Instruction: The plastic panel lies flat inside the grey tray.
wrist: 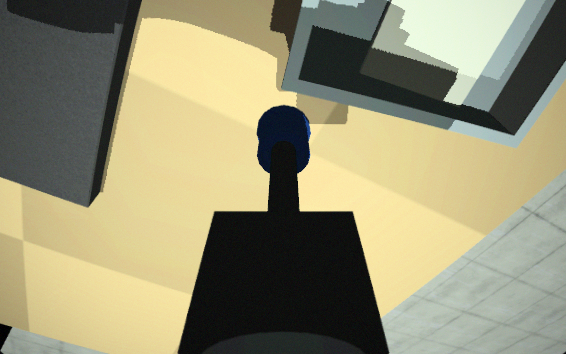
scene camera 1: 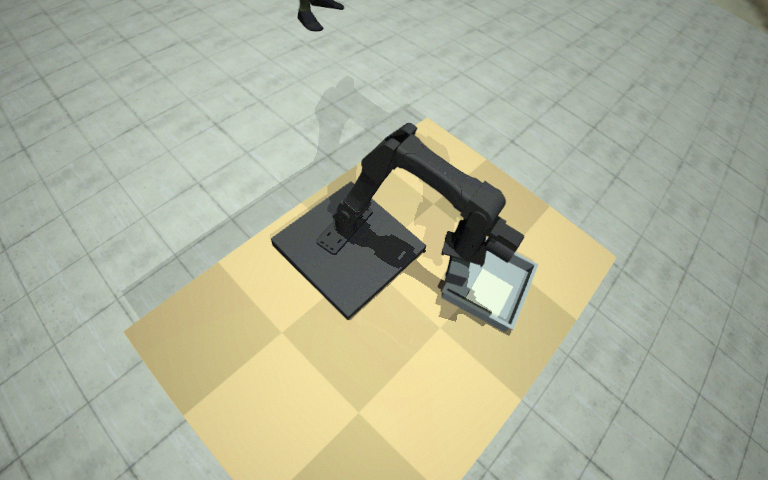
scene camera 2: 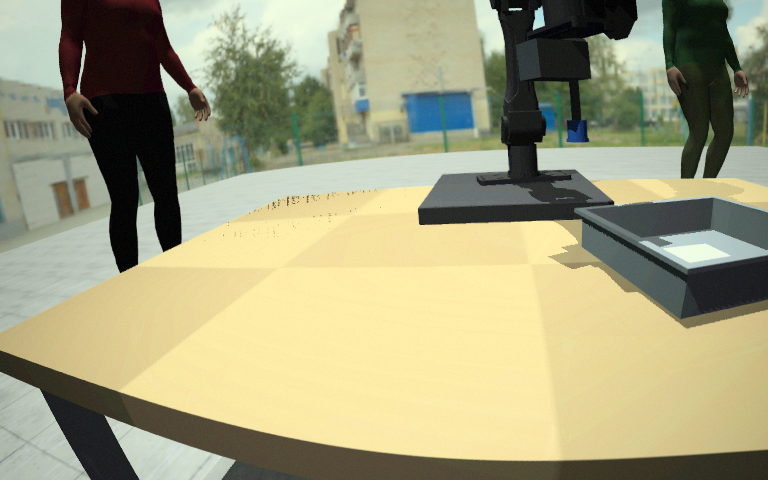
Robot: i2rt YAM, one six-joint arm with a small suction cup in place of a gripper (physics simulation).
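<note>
A pale, square plastic panel lies flat on the floor of the grey tray, inside its walls. Shadow falls over one edge of the panel. My gripper, a small blue suction cup on a dark rod, hangs high above the table. In the wrist view it appears over bare table just outside a tray corner. It is open, with no object on it, and apart from the panel. In scene camera 1 the arm hides the cup.
The arm stands on a dark square base plate beside the tray, on a checkered wooden table. A person in red and a person in green stand beyond the table.
</note>
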